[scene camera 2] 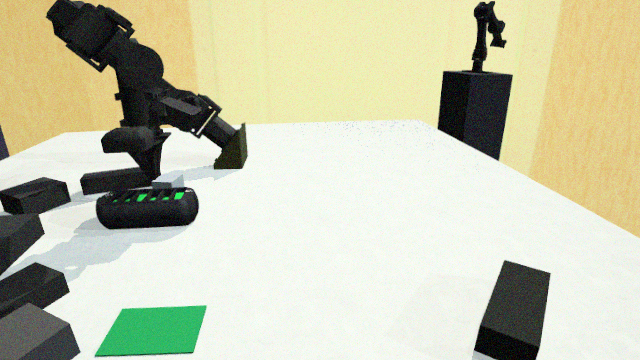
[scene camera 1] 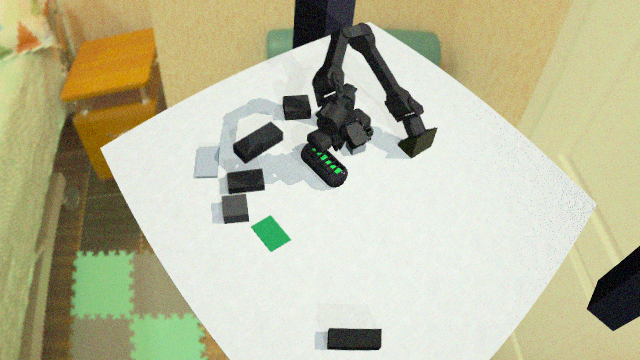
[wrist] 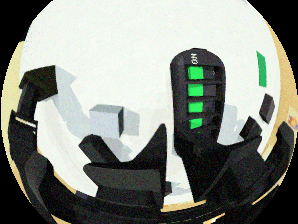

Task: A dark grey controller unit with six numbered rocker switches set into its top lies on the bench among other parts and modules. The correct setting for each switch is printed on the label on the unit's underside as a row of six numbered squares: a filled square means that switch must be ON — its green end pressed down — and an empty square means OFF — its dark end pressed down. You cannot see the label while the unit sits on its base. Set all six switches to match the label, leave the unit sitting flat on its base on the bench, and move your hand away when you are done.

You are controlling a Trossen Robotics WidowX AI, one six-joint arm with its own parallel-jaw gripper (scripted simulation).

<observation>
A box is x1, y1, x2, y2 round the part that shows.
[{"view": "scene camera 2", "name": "my gripper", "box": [101, 85, 202, 179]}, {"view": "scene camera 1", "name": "my gripper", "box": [307, 108, 373, 152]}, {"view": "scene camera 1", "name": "green card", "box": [251, 215, 291, 252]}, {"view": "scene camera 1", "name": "light grey plate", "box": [195, 146, 219, 178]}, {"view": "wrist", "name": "my gripper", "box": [24, 120, 293, 223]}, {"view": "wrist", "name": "small grey cube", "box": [89, 104, 123, 139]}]
</observation>
